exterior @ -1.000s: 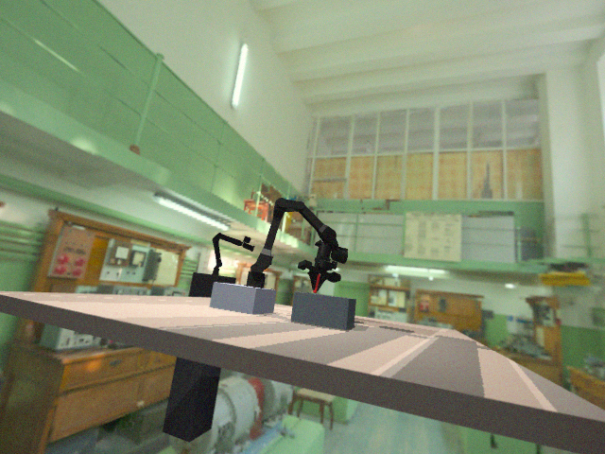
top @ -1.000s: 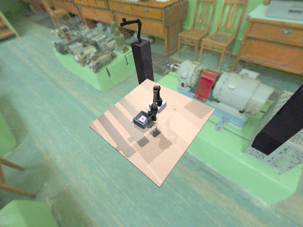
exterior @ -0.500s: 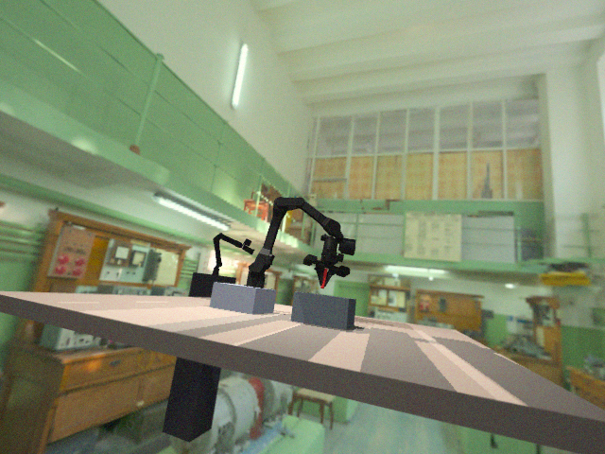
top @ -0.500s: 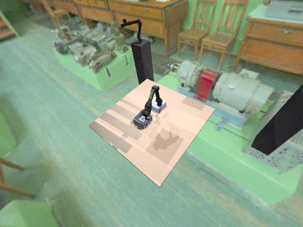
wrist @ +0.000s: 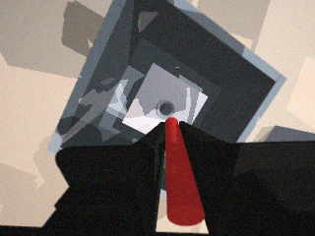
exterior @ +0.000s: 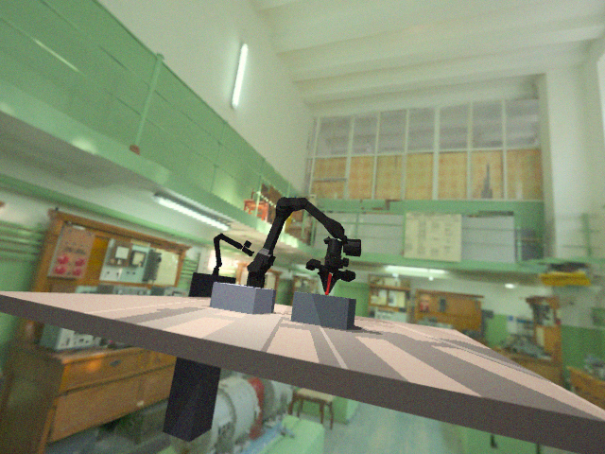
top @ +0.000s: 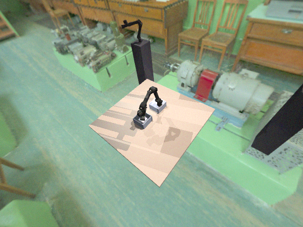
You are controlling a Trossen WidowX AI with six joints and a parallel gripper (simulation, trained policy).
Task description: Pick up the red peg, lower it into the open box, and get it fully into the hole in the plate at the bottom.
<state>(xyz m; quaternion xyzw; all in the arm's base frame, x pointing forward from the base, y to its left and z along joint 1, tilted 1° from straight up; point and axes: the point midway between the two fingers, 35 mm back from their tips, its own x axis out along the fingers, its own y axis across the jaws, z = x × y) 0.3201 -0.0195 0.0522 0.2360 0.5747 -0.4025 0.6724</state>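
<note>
Right now my gripper tip is 10 mm to the right of the red peg and 30 mm below it. From my gripper tip the other things lie so: box 10 mm to the right, 80 mm below.
</note>
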